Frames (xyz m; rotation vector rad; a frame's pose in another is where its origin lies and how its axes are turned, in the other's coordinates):
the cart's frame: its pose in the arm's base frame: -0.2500 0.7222 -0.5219 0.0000 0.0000 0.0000
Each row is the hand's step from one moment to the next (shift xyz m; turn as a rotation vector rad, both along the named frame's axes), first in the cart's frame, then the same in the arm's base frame.
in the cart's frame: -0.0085 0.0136 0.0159 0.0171 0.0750 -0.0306
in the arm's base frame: -0.0085 0.0136 0.0159 0.0171 0.0750 -0.0306
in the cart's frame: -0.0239 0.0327 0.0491 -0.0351 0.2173 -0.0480
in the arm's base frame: -0.0239 0.0327 0.0491 -0.0351 0.2173 -0.0480
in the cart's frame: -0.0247 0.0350 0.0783 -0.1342 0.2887 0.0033
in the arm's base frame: -0.0247 0.0350 0.0783 -0.1342 0.2887 0.0033
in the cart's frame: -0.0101 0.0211 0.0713 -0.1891 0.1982 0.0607
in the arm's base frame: -0.0101 0.0211 0.0713 -0.1891 0.1982 0.0607
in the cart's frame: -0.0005 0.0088 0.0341 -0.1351 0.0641 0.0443
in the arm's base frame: -0.0005 0.0088 0.0341 -0.1351 0.0641 0.0443
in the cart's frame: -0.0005 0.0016 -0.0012 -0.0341 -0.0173 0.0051
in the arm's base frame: -0.0005 0.0016 -0.0012 -0.0341 -0.0173 0.0051
